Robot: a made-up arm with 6 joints.
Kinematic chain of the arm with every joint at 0, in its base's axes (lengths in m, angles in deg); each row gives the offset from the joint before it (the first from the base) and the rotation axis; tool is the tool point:
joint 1: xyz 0 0 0.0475 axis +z
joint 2: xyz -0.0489 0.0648 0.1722 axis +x
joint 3: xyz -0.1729 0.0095 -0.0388 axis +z
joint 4: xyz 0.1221 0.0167 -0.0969 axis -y
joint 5: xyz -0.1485 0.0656 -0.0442 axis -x
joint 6: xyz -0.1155 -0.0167 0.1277 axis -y
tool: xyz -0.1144 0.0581 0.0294
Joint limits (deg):
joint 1: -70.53..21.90
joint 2: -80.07..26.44
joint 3: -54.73..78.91
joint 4: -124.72..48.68
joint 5: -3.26..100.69
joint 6: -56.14..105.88
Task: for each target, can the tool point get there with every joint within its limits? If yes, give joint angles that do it. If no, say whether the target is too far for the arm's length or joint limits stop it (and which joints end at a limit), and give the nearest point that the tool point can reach.
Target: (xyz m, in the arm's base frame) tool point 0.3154 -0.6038 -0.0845
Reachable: no: joint limits stop it (at a limit: joint 1, joint 2, joint 3, joint 4, joint 5) | nearest point 0.1206 -0.3663 -0.0453 | short by 0.310 m
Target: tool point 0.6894 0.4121 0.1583
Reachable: no: joint limits stop it (at a limit: joint 1, joint 4) | nearest point 0.4612 0.3534 0.1782 | short by 0.236 m
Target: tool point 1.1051 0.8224 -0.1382
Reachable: no: too far | nearest point 0.4207 0.4463 -0.0478 | short by 0.786 m
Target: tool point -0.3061 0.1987 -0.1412
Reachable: yes | joints -37.48 -66.74 -24.82 9.38 62.96 22.93
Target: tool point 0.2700 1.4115 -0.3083
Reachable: no: too far | nearest point 0.1205 0.6299 -0.1061 | short by 0.821 m
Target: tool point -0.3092 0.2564 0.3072
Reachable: yes | joints -2.11 -28.60 19.69 -61.28 13.97 59.74
